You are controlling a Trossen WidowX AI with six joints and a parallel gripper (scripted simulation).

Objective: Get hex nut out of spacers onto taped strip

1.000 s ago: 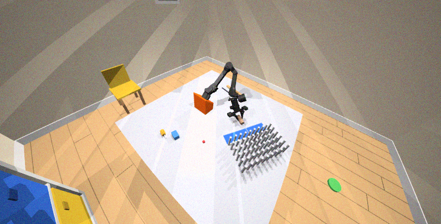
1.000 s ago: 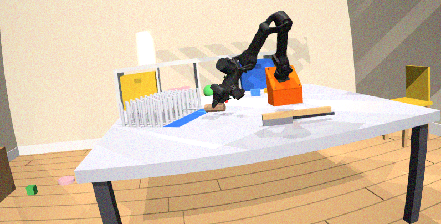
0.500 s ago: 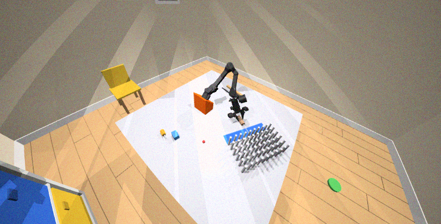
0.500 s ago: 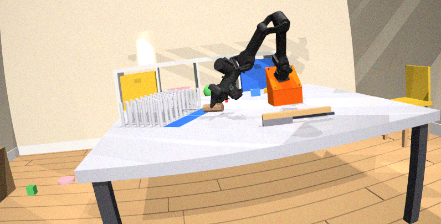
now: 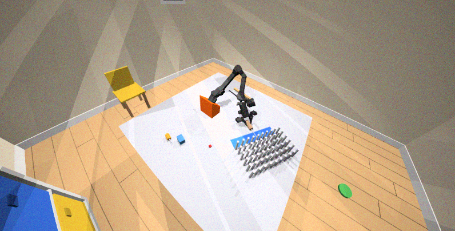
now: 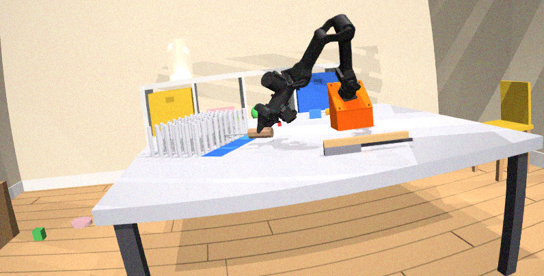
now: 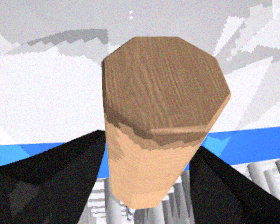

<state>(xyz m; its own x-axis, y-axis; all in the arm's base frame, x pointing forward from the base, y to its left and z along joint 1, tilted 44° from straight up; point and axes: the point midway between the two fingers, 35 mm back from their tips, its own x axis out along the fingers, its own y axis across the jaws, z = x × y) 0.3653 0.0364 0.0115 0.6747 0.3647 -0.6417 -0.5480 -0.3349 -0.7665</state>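
The blue taped strip is 80 mm ahead of my gripper tip, 60 mm to the right of it and 40 mm below it. Also, from my gripper tip: small red cube (170 mm behind, 330 mm to the right, 30 mm below); then yellow piece (470 mm behind, 450 mm to the right, 20 mm below); then blue block (380 mm behind, 410 mm to the right, 20 mm below).
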